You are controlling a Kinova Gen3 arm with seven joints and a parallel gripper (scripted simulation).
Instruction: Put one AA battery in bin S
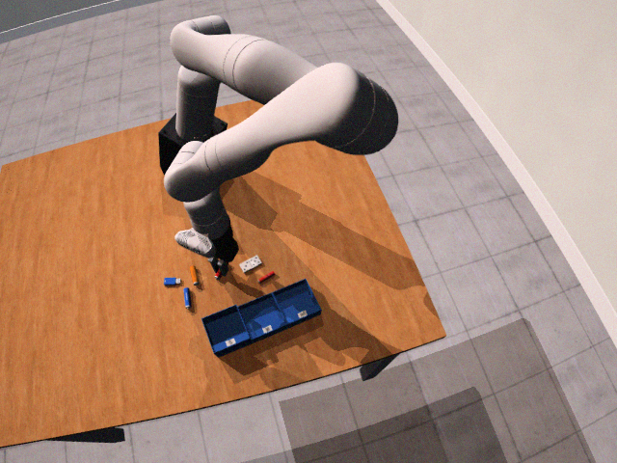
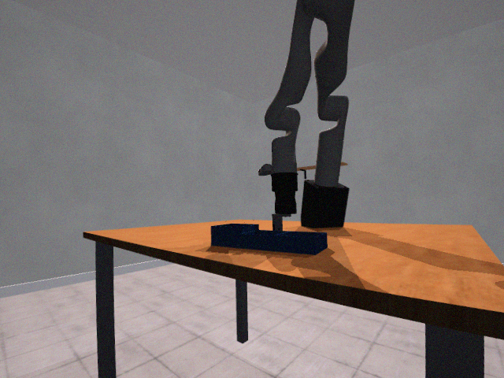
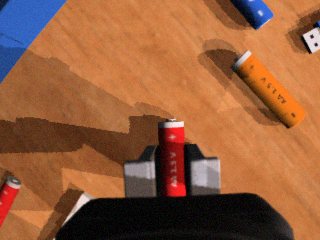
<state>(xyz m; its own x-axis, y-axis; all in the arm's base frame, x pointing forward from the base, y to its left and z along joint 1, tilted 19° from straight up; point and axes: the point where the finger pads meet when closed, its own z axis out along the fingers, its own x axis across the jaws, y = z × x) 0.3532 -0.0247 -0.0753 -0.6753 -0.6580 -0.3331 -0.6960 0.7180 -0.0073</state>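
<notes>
My hand is 10 mm past the orange AA battery, 70 mm to the left of it and 10 mm above it. From my hand the other things lie so: red AA battery (10 mm below); then blue battery (40 mm ahead, 100 mm to the right, 10 mm below); then white domino (10 mm ahead, 70 mm to the left, 10 mm below).
</notes>
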